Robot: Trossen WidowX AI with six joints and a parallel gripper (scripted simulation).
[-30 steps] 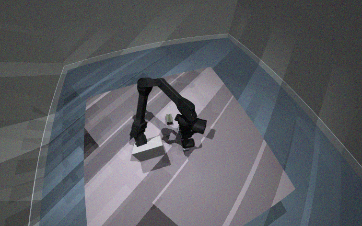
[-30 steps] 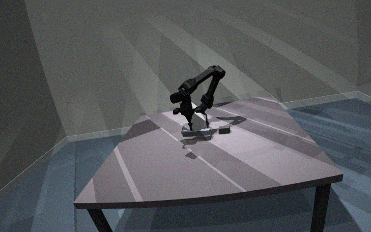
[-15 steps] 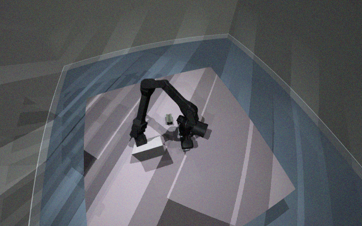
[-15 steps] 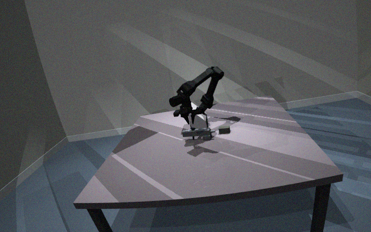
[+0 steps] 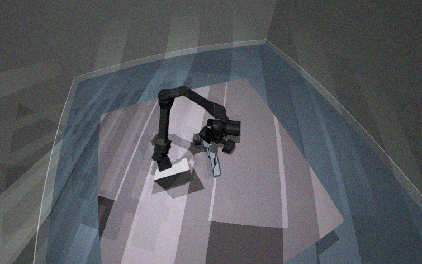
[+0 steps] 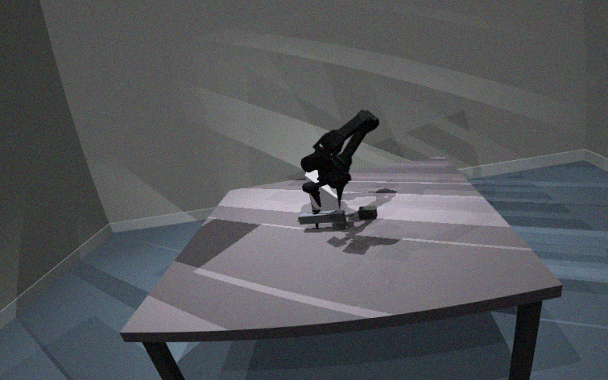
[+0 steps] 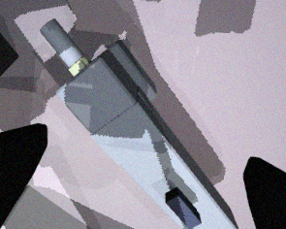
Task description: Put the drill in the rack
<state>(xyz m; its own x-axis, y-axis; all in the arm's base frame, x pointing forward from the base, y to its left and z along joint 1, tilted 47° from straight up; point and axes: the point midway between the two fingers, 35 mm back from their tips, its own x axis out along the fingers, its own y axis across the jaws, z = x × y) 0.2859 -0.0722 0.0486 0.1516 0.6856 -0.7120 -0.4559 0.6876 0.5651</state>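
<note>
My gripper tip is 1 cm past the yellowish key, 2 cm to the right of it and 6 cm above it. From my gripper tip the other things lie so: grey bar 3 cm behind, 4 cm to the right, 7 cm below; rack 5 cm behind, 14 cm to the left, 9 cm below; small dark piece 4 cm behind, 6 cm to the right, 6 cm below.
</note>
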